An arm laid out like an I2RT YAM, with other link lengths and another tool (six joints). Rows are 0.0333 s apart.
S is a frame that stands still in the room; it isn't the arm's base.
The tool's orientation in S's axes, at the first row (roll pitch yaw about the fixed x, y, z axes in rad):
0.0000, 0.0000, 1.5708
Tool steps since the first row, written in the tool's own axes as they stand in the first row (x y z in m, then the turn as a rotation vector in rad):
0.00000, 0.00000, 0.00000, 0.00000, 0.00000, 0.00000
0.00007, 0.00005, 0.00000, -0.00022, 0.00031, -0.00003
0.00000, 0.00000, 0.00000, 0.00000, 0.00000, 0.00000
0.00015, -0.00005, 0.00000, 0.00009, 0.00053, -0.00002
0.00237, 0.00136, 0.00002, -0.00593, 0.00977, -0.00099
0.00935, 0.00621, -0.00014, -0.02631, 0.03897, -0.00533
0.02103, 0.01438, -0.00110, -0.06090, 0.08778, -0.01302
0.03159, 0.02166, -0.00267, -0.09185, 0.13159, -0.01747
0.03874, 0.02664, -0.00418, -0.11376, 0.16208, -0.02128
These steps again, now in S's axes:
0.00000, 0.00000, 0.00000, 0.00000, 0.00000, 0.00000
-0.00005, 0.00007, 0.00000, -0.00031, -0.00022, -0.00003
0.00000, 0.00000, 0.00000, 0.00000, 0.00000, 0.00000
0.00005, 0.00015, 0.00000, -0.00053, 0.00009, -0.00002
-0.00136, 0.00237, 0.00002, -0.00977, -0.00593, -0.00099
-0.00621, 0.00935, -0.00014, -0.03897, -0.02631, -0.00533
-0.01438, 0.02103, -0.00110, -0.08778, -0.06090, -0.01302
-0.02166, 0.03159, -0.00267, -0.13159, -0.09185, -0.01747
-0.02664, 0.03874, -0.00418, -0.16208, -0.11376, -0.02128

